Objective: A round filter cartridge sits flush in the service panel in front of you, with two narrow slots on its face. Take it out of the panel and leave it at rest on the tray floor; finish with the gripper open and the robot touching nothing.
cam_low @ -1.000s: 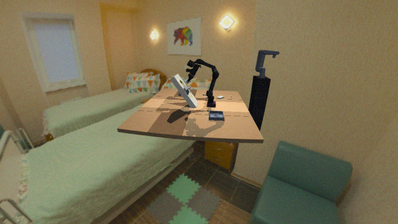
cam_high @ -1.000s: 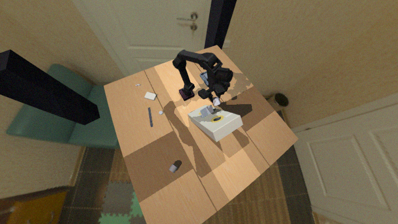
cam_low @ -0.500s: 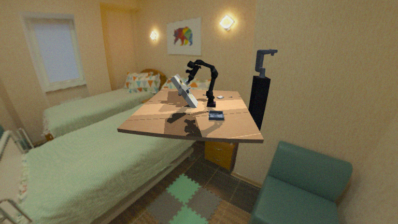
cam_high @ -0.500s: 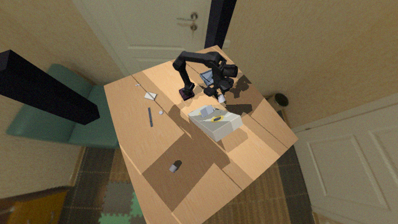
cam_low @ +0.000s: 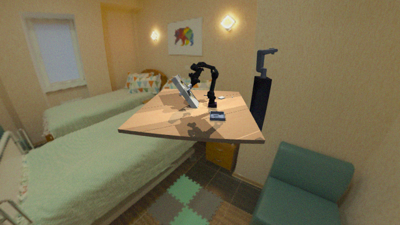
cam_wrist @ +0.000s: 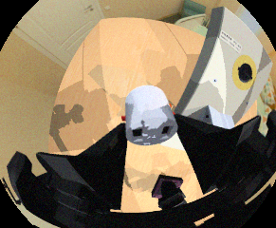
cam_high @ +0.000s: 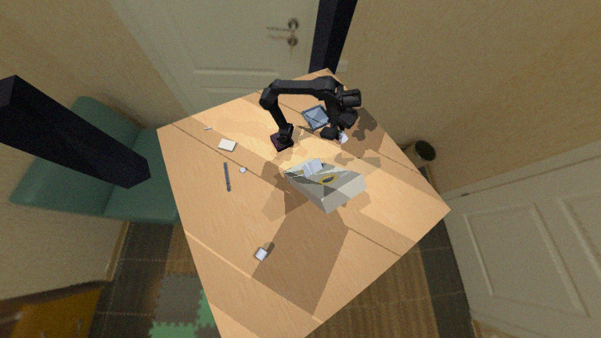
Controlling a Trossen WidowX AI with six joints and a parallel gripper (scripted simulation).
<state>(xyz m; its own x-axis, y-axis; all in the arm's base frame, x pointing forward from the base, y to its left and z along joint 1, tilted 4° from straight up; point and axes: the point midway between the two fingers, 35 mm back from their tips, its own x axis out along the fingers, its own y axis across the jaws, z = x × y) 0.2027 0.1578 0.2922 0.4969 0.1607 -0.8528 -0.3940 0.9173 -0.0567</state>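
Right now the dark blue tray is 280 mm below my gripper tip, 280 mm behind it and 130 mm to the left of it. The rest, counted from my gripper tip: white card 450 mm to the right, 380 mm behind, 280 mm below; then round filter cartridge right at my gripper tip.
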